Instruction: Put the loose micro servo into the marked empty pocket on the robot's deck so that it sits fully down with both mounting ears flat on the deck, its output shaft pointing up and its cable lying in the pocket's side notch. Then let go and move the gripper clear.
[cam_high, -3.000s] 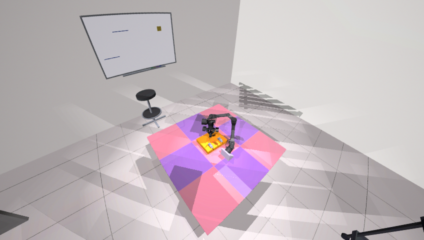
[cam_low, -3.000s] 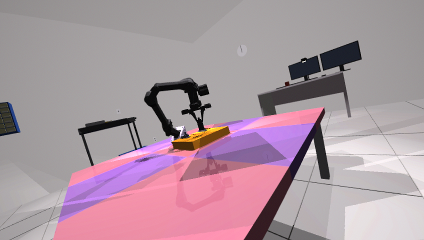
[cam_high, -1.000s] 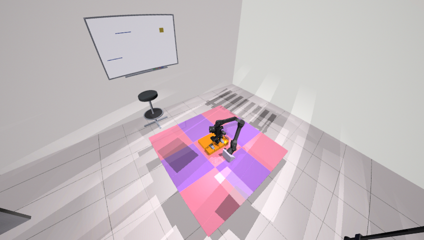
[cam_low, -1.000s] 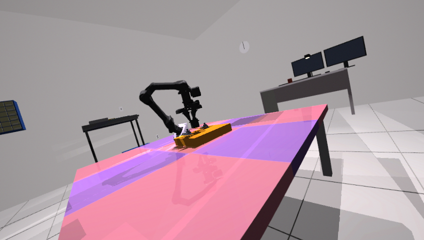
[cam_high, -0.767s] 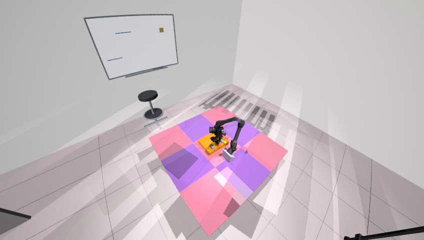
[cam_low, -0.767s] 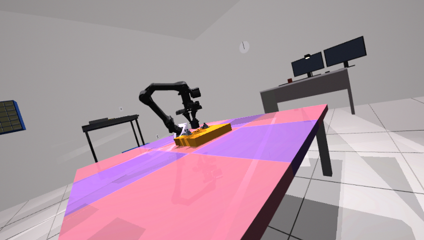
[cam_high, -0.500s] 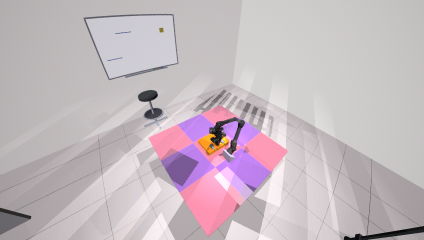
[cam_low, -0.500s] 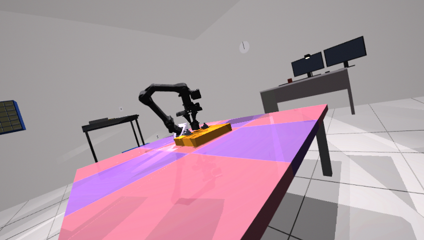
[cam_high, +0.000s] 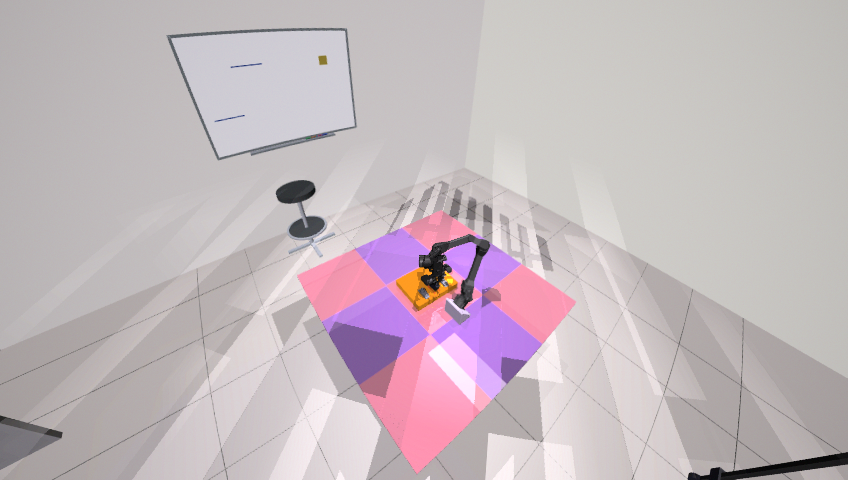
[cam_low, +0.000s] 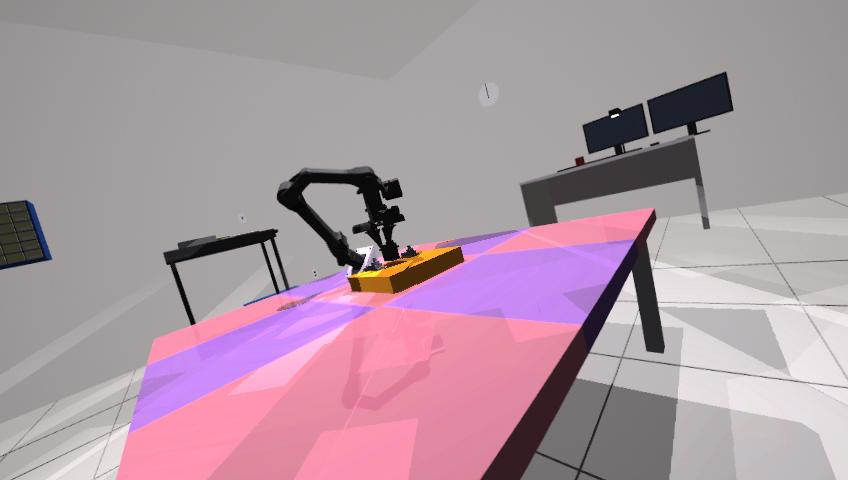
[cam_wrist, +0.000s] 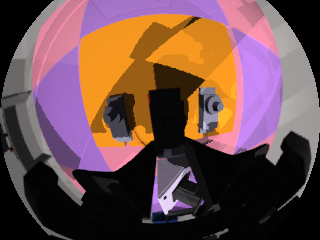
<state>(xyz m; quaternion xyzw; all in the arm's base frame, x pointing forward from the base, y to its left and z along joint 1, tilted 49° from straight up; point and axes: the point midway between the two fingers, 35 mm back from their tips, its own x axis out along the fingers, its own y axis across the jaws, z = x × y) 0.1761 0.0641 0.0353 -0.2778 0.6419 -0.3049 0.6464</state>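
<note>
Now: gripper tip 120 mm short of the orange robot deck and 80 mm above it.
</note>
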